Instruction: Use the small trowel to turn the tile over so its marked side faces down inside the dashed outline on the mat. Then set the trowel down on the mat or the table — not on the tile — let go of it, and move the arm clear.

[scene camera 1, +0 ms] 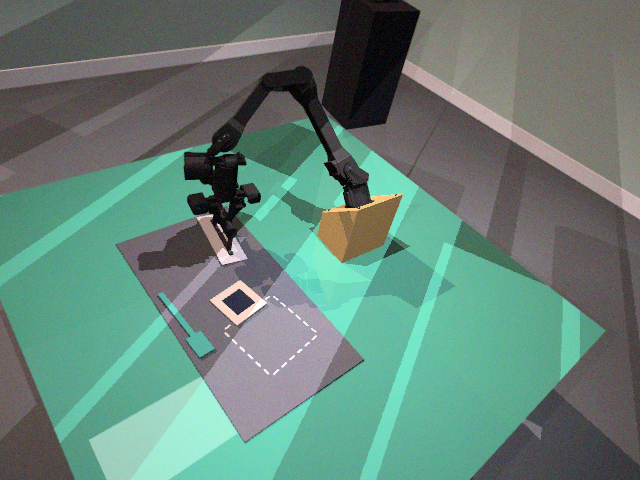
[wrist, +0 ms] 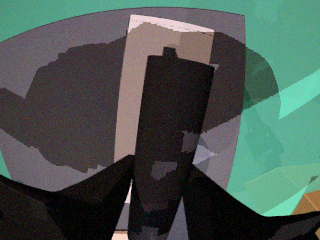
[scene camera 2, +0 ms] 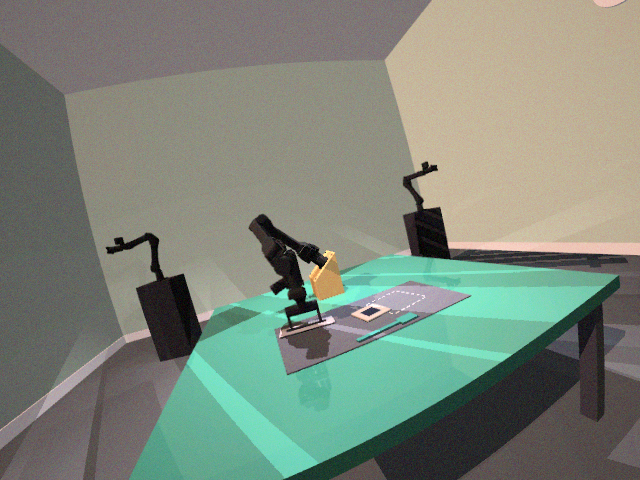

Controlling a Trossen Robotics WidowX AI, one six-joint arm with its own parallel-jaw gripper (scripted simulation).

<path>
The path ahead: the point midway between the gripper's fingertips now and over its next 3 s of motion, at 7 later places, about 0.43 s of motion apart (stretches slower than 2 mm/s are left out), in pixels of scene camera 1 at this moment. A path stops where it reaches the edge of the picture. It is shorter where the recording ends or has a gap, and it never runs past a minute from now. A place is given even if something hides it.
My gripper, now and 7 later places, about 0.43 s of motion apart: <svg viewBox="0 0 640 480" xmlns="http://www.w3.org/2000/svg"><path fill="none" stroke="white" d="M223 221L224 221L225 211L226 209L225 212L224 218L225 221L225 218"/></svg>
</path>
